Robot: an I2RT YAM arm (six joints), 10 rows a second.
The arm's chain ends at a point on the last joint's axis. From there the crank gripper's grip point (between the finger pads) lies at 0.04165 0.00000 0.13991 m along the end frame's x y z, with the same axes.
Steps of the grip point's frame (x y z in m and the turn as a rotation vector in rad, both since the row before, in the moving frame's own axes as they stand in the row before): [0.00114, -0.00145, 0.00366, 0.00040, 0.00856, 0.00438]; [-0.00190, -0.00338, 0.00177, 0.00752, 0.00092, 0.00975]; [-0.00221, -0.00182, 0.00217, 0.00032, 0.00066, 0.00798]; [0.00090, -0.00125, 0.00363, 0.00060, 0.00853, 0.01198]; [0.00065, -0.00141, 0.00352, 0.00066, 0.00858, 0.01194]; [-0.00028, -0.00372, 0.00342, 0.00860, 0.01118, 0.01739]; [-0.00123, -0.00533, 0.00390, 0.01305, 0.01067, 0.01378]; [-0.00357, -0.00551, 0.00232, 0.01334, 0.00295, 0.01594]
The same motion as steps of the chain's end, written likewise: [-0.00006, -0.00158, 0.00402, 0.00040, 0.00856, 0.00438]; [-0.00203, -0.00273, 0.00181, 0.00752, 0.00092, 0.00975]; [-0.00230, -0.00211, 0.00220, 0.00032, 0.00066, 0.00798]; [-0.00029, -0.00167, 0.00399, 0.00060, 0.00853, 0.01198]; [-0.00055, -0.00182, 0.00388, 0.00066, 0.00858, 0.01194]; [-0.00185, -0.00326, 0.00390, 0.00860, 0.01118, 0.01739]; [-0.00273, -0.00409, 0.00436, 0.01305, 0.01067, 0.01378]; [-0.00399, -0.00431, 0.00245, 0.01334, 0.00295, 0.01594]
